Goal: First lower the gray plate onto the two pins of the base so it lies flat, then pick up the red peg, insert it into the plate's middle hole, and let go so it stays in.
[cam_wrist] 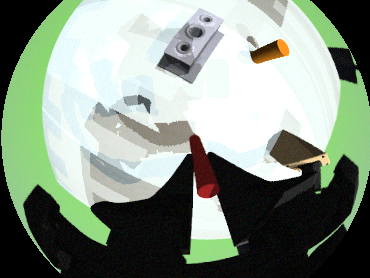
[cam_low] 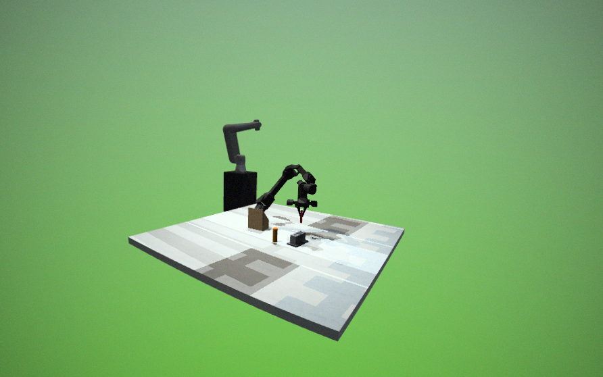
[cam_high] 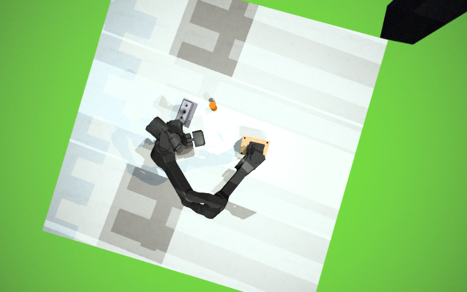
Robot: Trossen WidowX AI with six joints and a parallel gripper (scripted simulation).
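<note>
Right now the gray plate is 130 mm to the right of my gripper tip, 70 mm below it and 50 mm ahead of it. From my gripper tip the other things lie so: red peg (right at my gripper tip); then dark base (140 mm to the right, 110 mm below, 50 mm ahead); then orange cylinder (190 mm to the right, 80 mm below, 70 mm behind).
</note>
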